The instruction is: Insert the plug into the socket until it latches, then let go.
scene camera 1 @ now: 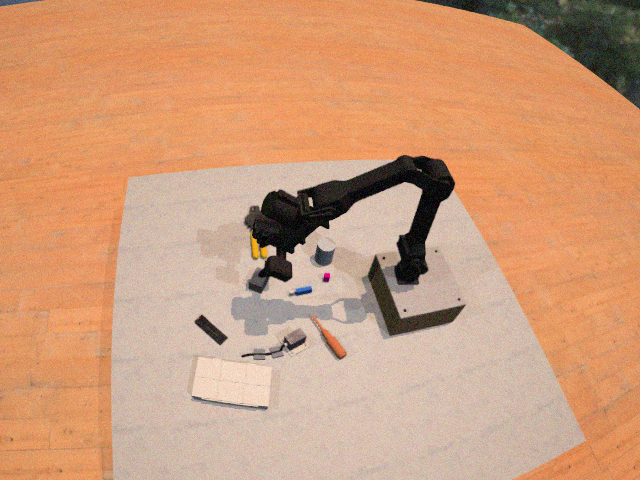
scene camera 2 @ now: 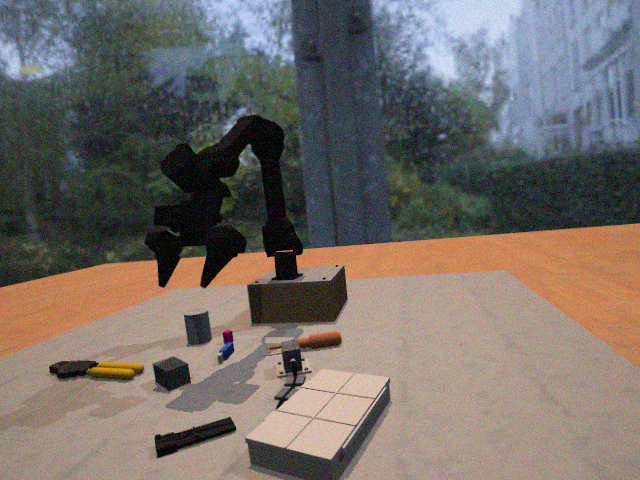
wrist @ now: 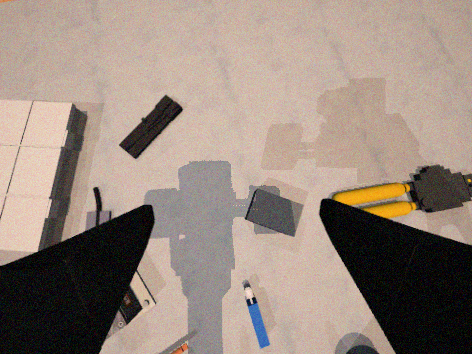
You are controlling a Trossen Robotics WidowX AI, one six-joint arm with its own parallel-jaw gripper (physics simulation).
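Seen in the pictures: gripper, fingertip midpoint: [scene camera 1: 260, 261] [scene camera 2: 181, 287] [wrist: 237, 209]; arm's base, link origin: [scene camera 1: 406, 275] [scene camera 2: 287, 277].
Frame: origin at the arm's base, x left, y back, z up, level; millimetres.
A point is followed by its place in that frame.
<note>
A small grey block [scene camera 1: 295, 337] {x 164, y -315, z -61 mm} [scene camera 2: 292, 353] {x 174, y -335, z -66 mm} with a black cable [scene camera 1: 250, 354] {x 200, y -432, z -99 mm} [scene camera 2: 281, 400] {x 201, y -432, z -99 mm} [wrist: 98, 199] {x 199, y -439, z -99 mm} stands at a cream base plate [scene camera 1: 298, 349] {x 180, y -304, z -100 mm} [scene camera 2: 280, 369] {x 144, y -330, z -100 mm} [wrist: 147, 295] {x 129, y -317, z -100 mm}. In the wrist view the left finger hides much of it. I cannot tell which part is the plug and which the socket, nor whether they are joined. My gripper [scene camera 1: 272, 253] [scene camera 2: 183, 285] {x 19, y -410, z 69 mm} [wrist: 237, 209] {x 19, y -410, z 69 mm} is open and empty, high above the mat. In the wrist view a dark cube [scene camera 1: 258, 280] {x -19, y -413, z -69 mm} [scene camera 2: 172, 373] {x -8, y -432, z -76 mm} [wrist: 274, 212] {x -31, y -411, z -69 mm} shows between the fingers, far below the tips.
Around are a tiled white box [scene camera 1: 231, 382] {x 294, y -478, z -70 mm} [scene camera 2: 320, 413] {x 293, y -498, z -70 mm} [wrist: 30, 175] {x 268, y -468, z -70 mm}, black bar [scene camera 1: 210, 329] {x 133, y -543, z -94 mm} [scene camera 2: 195, 437] {x 142, y -554, z -93 mm} [wrist: 151, 127] {x 130, y -538, z -93 mm}, orange screwdriver [scene camera 1: 333, 344] {x 175, y -213, z -78 mm} [scene camera 2: 323, 339] {x 182, y -216, z -84 mm}, blue piece [scene camera 1: 302, 290] {x 0, y -287, z -84 mm} [scene camera 2: 226, 351] {x 5, y -297, z -89 mm} [wrist: 257, 320] {x -4, y -288, z -84 mm}, grey cylinder [scene camera 1: 325, 251] {x -108, y -221, z -37 mm} [scene camera 2: 197, 327] {x -117, y -237, z -64 mm}, magenta block [scene camera 1: 326, 277] {x -46, y -215, z -81 mm} [scene camera 2: 227, 336] {x -49, y -221, z -87 mm} and yellow-handled pliers [scene camera 1: 254, 245] {x -160, y -430, z -84 mm} [scene camera 2: 111, 370] {x -162, y -434, z -86 mm} [wrist: 372, 193] {x -168, y -430, z -84 mm}.
</note>
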